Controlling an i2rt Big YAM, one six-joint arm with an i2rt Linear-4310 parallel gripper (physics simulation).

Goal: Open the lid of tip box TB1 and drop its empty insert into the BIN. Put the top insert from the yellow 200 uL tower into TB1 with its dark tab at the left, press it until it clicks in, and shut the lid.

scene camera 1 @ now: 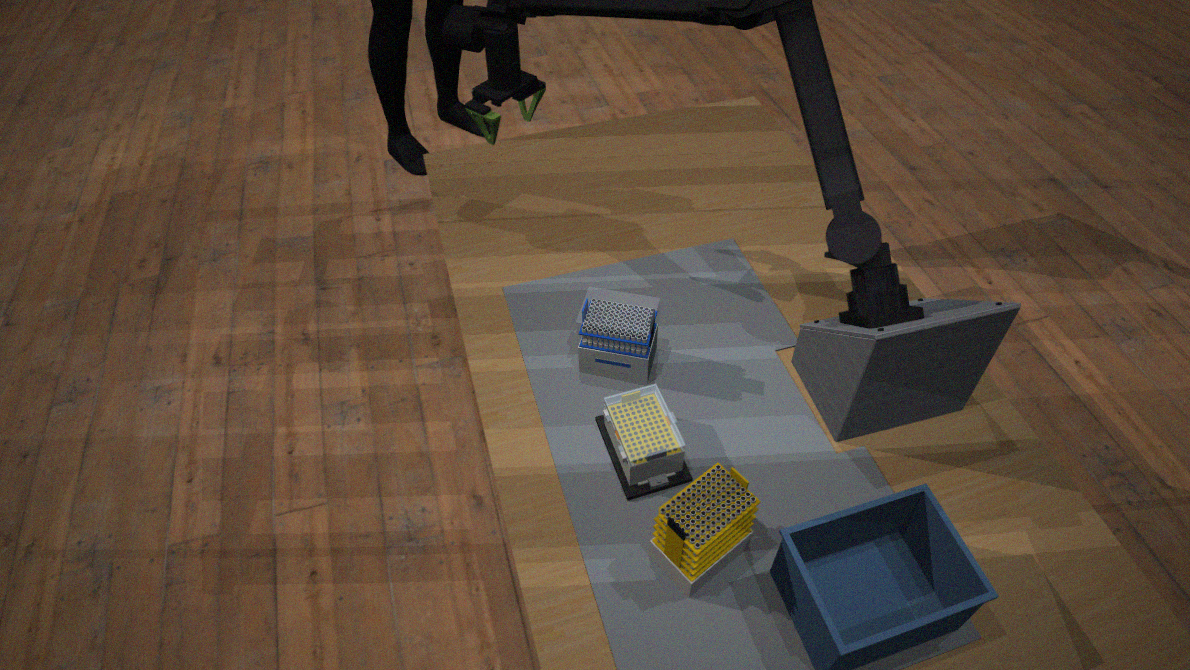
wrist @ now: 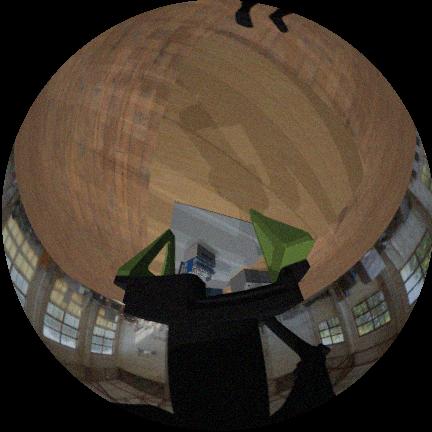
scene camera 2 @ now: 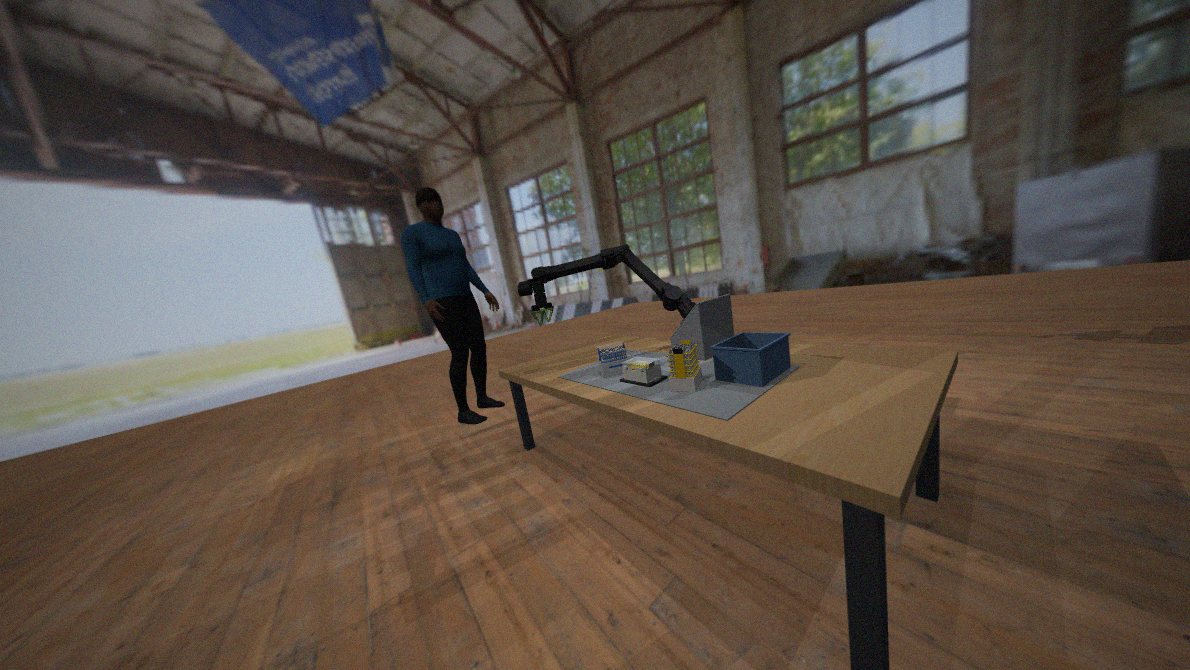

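Observation:
Tip box TB1 (scene camera 1: 642,428) (scene camera 2: 642,372) stands on a black holder (scene camera 1: 614,466), its clear lid looking shut over a yellow-topped insert. The yellow tower (scene camera 1: 707,509) (scene camera 2: 684,362) of stacked inserts stands beside it on a pale base. A dark tab (scene camera 1: 676,527) shows at the tower's near left end in the first scene view. The blue BIN (scene camera 1: 801,595) (scene camera 2: 753,366) stands beyond the tower, open at the top. My gripper (scene camera 1: 510,130) (scene camera 2: 542,317) (wrist: 208,223) is open and empty, high over the table's far end, well away from TB1 and the tower.
A blue-trimmed tip box (scene camera 1: 616,359) (wrist: 202,250) stands on the grey mat (scene camera 1: 541,332) (wrist: 225,237), at TB1's far side. The grey arm pedestal (scene camera 1: 903,374) (scene camera 2: 713,327) stands to the right of the mat. A person (scene camera 2: 439,258) stands past the table's far end.

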